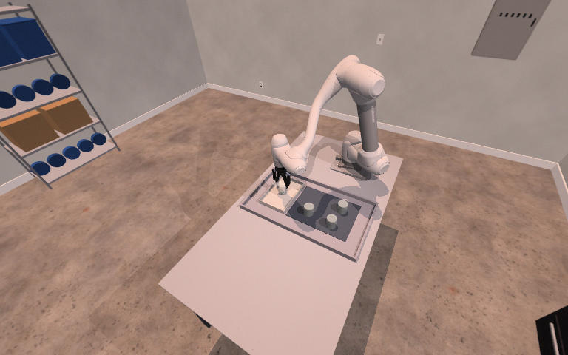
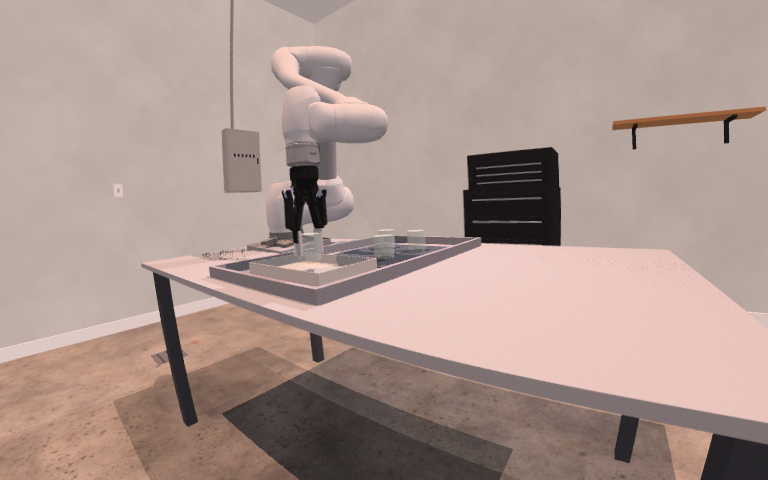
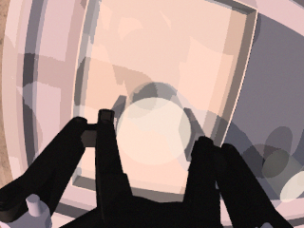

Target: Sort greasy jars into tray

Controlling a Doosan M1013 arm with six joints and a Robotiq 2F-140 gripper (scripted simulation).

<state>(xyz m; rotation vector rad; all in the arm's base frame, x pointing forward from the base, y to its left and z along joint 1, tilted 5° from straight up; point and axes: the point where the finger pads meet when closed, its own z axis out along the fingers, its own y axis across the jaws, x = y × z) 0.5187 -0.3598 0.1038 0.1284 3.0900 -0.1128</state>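
My hand is 70 mm above the cream-floored tray. From my hand the other things lie so: dark drying mat: 30 mm ahead, 320 mm to the left, 80 mm below.
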